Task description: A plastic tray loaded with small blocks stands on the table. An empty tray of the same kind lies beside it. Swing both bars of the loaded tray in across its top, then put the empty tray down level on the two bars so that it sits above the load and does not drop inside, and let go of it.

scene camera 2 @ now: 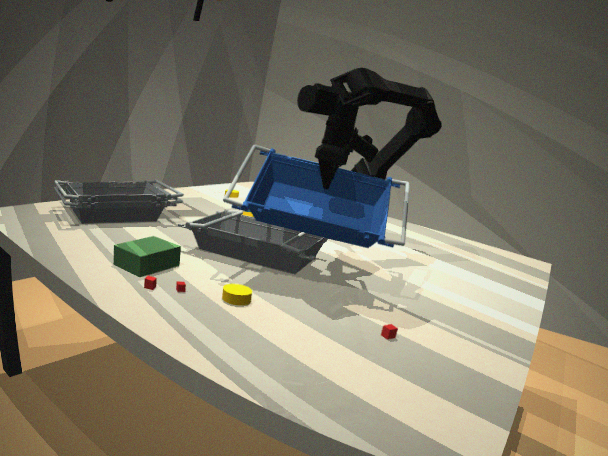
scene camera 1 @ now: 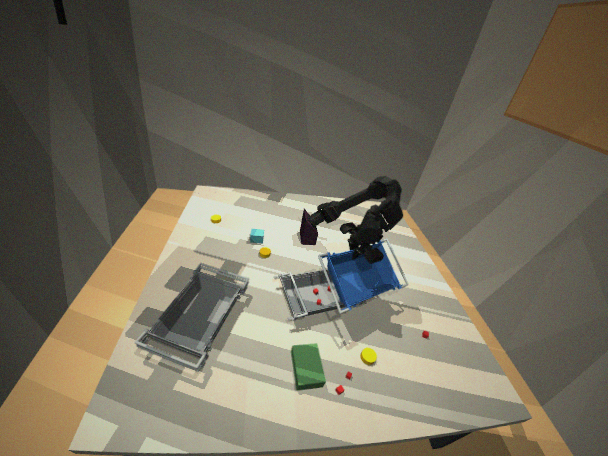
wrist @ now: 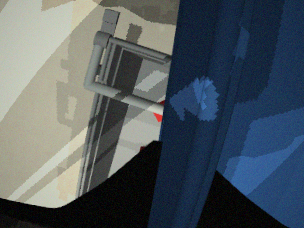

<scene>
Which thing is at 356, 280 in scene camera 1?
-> A blue tray.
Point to a green block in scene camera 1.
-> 308, 373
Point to a blue tray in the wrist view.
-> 227, 106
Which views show the green block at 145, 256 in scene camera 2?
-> Scene camera 2 and scene camera 1 only.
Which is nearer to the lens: the blue tray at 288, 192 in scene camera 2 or the green block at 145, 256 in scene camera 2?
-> The green block.
</scene>
